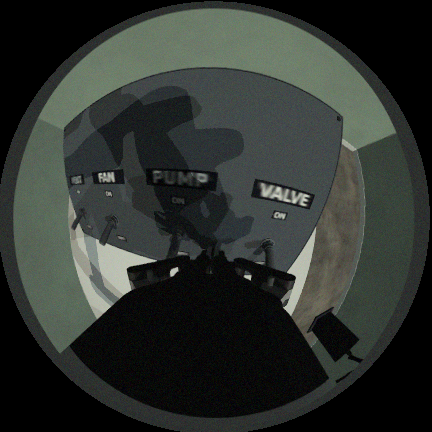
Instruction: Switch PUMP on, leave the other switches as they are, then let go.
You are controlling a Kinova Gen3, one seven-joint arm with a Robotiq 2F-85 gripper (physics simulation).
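Frame: origin at the arm's base, x right, y up, z back, level; metres.
Seen in the pictures: gripper, between the fingertips: (pixel 212 253).
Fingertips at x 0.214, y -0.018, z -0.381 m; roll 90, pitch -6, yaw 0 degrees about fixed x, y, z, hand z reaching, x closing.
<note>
A point is followed by its place in that frame.
A dark grey panel (pixel 290 125) @[z -0.517, x 0.303, y 0.050 m] carries a row of toggle switches under name labels. The PUMP label (pixel 181 179) @[z -0.471, x 0.188, y 0.015 m] is near the middle, with a small ON mark below it. The PUMP switch (pixel 174 242) @[z -0.402, x 0.171, y 0.001 m] is in shadow under it; its lever points down and its lower end is hidden behind the gripper. The VALVE switch (pixel 269 252) @[z -0.380, x 0.286, y -0.001 m] is to the right and the FAN switch (pixel 108 230) @[z -0.419, x 0.056, y 0.002 m] to the left, both with levers pointing down. My gripper (pixel 212 253) @[z -0.381, x 0.214, y -0.018 m] is shut and empty, between the PUMP and VALVE switches, to the right of the PUMP lever.
The VENT switch (pixel 78 219) @[z -0.442, x -0.061, y -0.001 m] is at the far left of the panel, its lever down. The VALVE lever stands close to the gripper's right side. A brown surface (pixel 335 225) shows at the right, and a black box-like object (pixel 334 335) at the lower right.
</note>
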